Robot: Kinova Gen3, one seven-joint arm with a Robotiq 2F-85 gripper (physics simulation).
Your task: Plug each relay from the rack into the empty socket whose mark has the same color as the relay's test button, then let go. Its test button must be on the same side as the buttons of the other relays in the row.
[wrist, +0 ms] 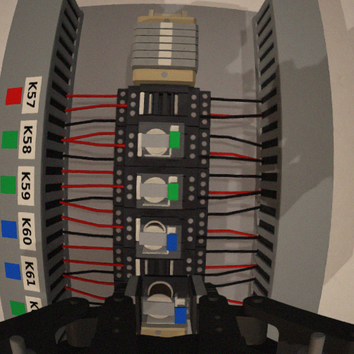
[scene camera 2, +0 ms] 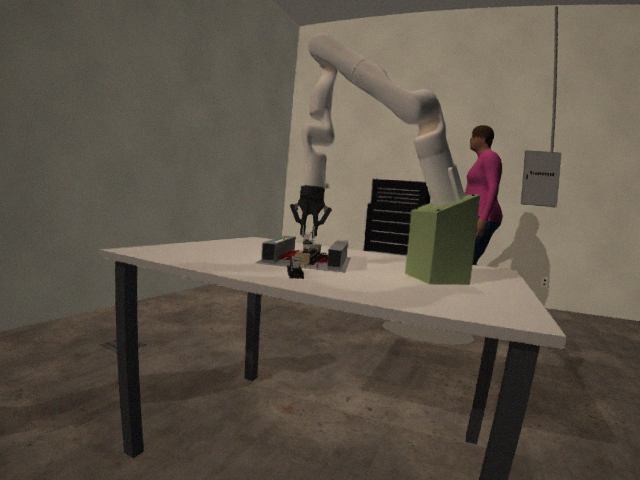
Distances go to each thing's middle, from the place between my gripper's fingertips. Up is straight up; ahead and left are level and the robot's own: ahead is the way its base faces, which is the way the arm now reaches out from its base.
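Grey base plate (wrist: 226, 68): my hand 80 mm above it, 40 mm short of it, 60 mm to the left of it.
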